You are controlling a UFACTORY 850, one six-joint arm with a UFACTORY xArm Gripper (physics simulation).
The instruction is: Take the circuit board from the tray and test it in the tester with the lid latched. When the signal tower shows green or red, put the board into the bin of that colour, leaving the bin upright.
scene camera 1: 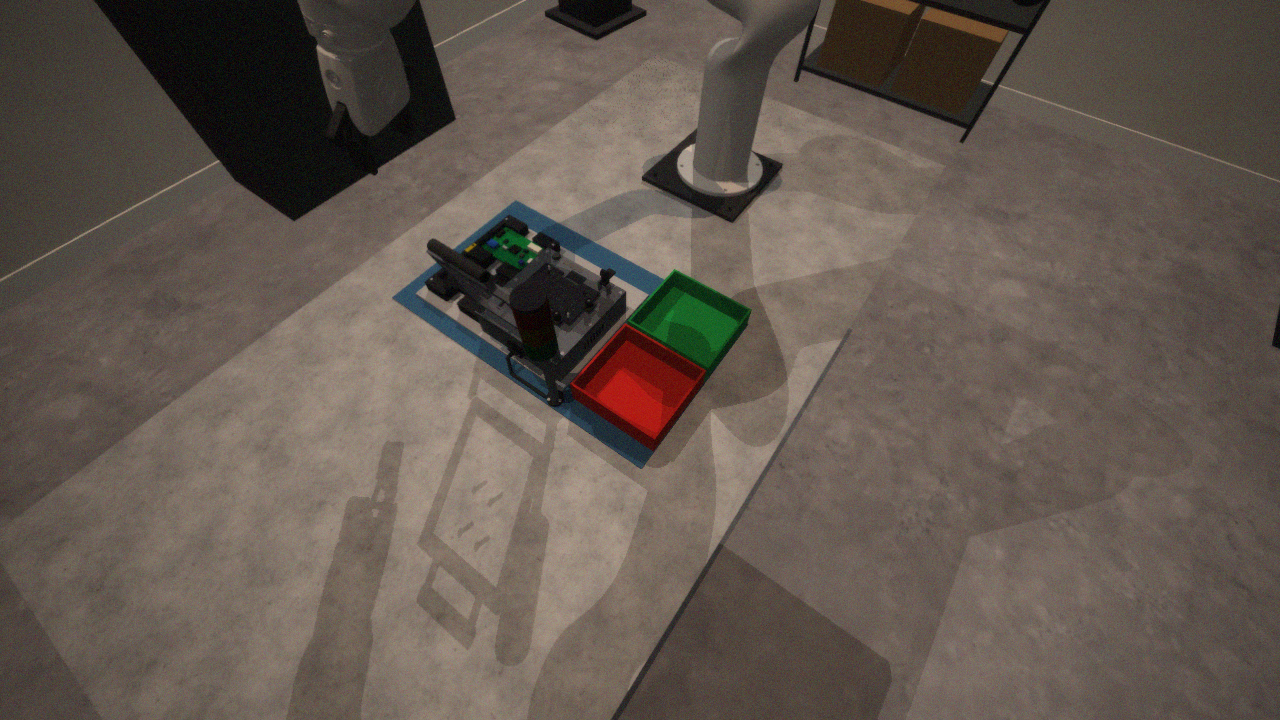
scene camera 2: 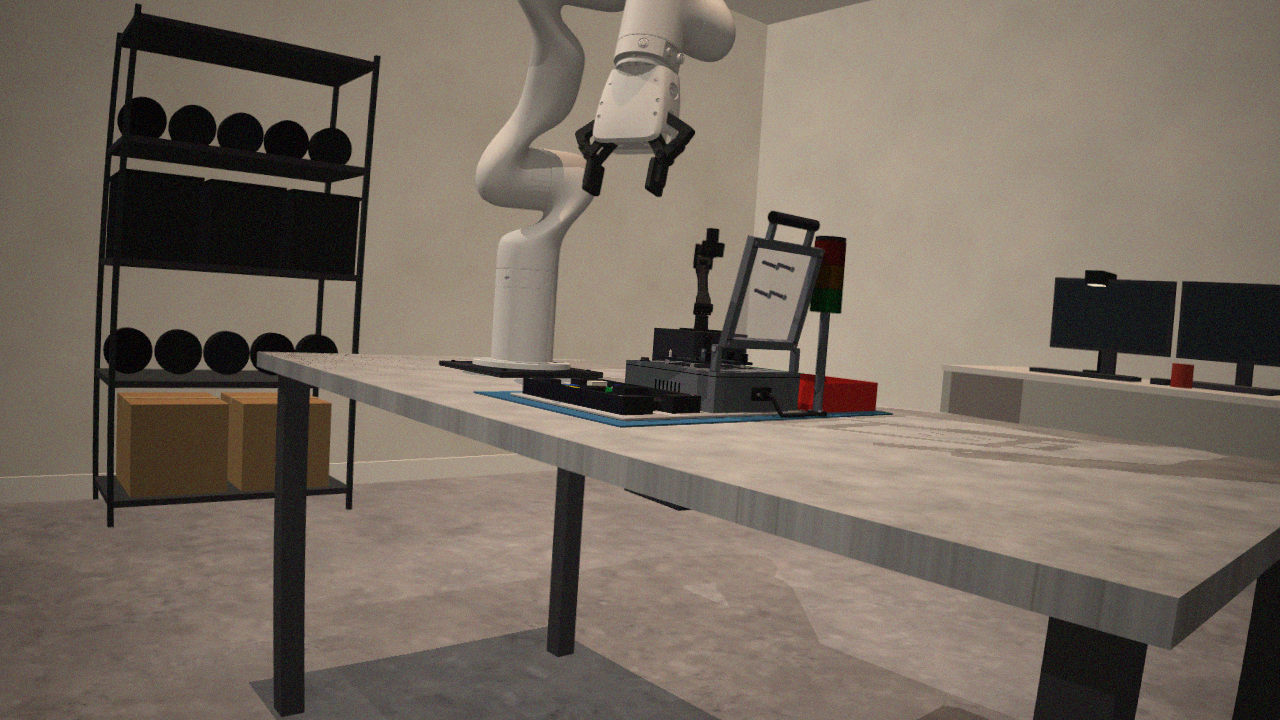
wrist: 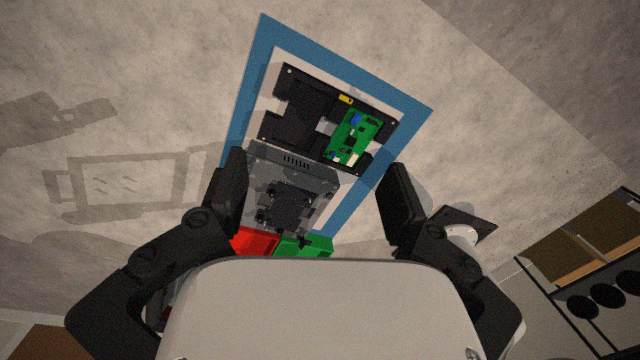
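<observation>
The green circuit board (scene camera 1: 510,247) (wrist: 354,137) lies in the right part of the black tray (wrist: 300,120) in the wrist view. The grey tester (scene camera 2: 751,390) (wrist: 320,175) stands beside the tray. Its lid (scene camera 2: 740,295) is raised, and its dark socket (wrist: 290,205) shows no board. The signal tower (scene camera 1: 535,322) (scene camera 2: 829,274) looks unlit. The green bin (scene camera 1: 689,317) (wrist: 305,246) and red bin (scene camera 1: 640,383) (scene camera 2: 836,394) (wrist: 254,241) stand upright, without a visible board inside. My gripper (scene camera 2: 623,189) (wrist: 317,171) is open and empty, high above the table.
A blue-bordered mat (scene camera 1: 617,440) (wrist: 415,112) lies under the tray and tester. A black upright clamp (scene camera 1: 606,275) (scene camera 2: 703,277) rises at the tester's side opposite the lid. The lid's handle (scene camera 1: 460,261) (scene camera 2: 793,220) stands high beside the tower. The arm's base plate (scene camera 1: 662,179) is behind the mat.
</observation>
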